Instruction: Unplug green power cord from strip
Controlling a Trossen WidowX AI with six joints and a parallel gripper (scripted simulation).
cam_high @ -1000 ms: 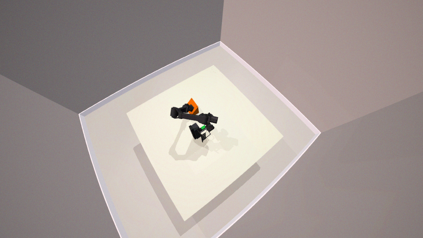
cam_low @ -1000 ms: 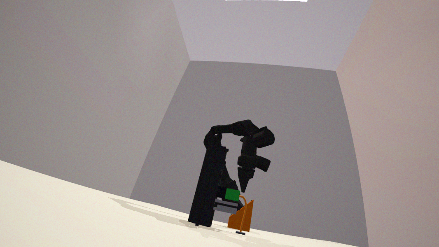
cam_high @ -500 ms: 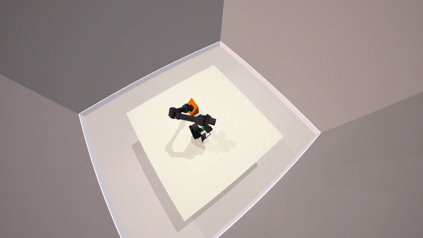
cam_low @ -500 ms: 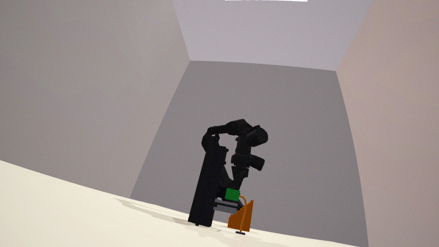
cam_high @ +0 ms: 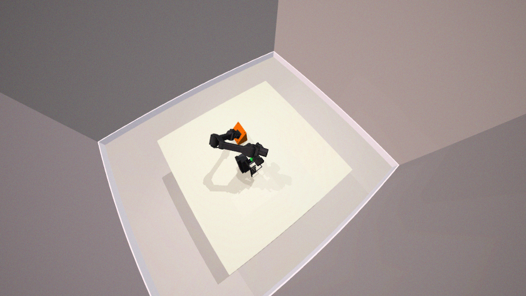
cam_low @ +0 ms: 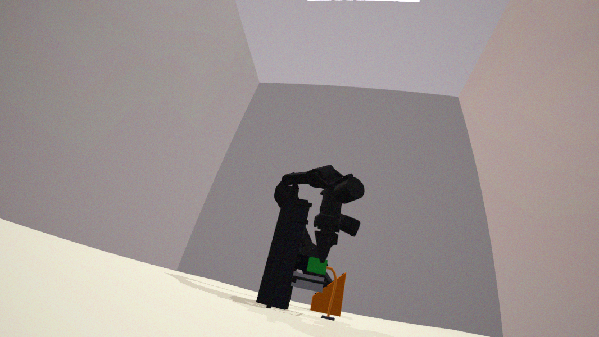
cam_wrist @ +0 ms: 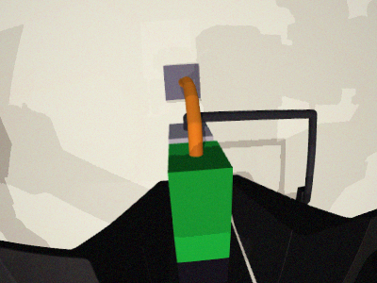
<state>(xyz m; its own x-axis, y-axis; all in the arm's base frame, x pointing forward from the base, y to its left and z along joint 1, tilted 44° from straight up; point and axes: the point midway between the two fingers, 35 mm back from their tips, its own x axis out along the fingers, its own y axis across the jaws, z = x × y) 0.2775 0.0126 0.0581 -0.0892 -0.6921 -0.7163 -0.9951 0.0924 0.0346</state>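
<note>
Now: the green plug 3 cm to the right of my gripper tip.
</note>
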